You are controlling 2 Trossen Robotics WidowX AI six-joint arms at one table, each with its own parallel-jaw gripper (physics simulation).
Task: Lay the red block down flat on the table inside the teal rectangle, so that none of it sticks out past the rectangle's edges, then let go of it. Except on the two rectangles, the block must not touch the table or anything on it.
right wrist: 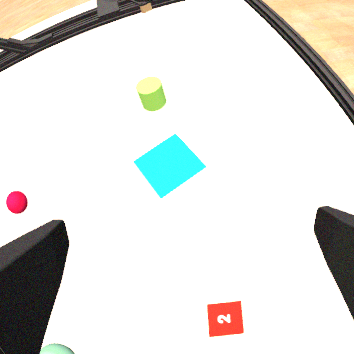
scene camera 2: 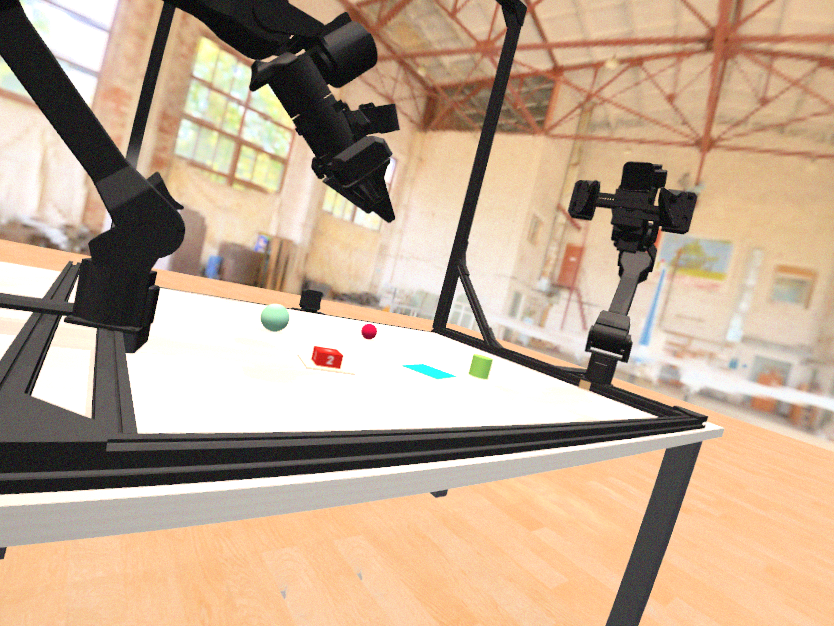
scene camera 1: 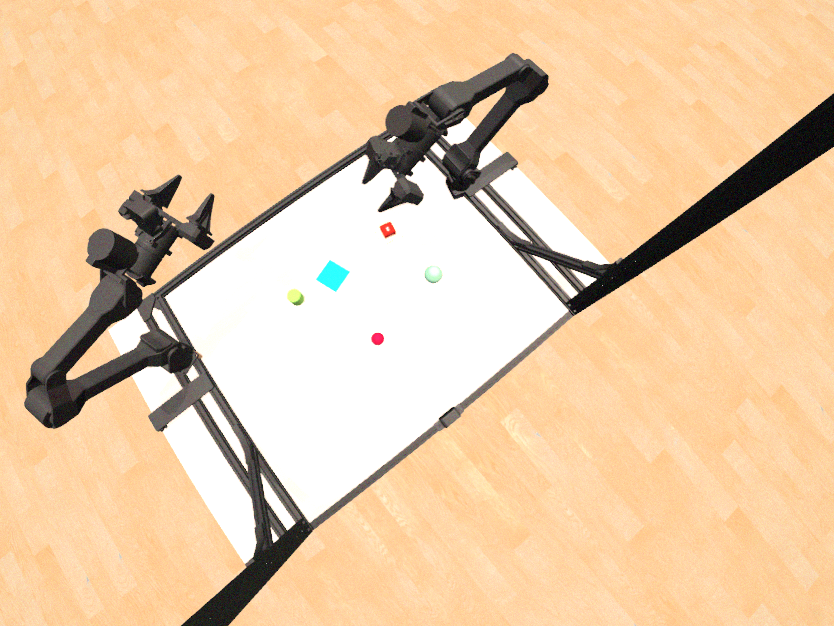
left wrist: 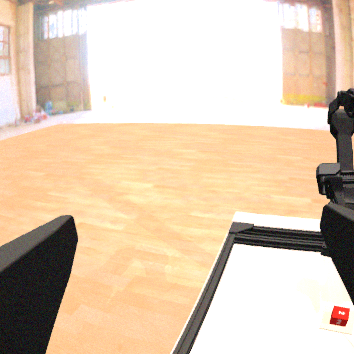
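Left gripper open, holding nothing; visible in scene camera 1 and the left wrist view. Right gripper open, holding nothing; visible in the right wrist view and scene camera 1. Yellow-green cylinder on the table. Teal rectangle and pale rectangle also visible.
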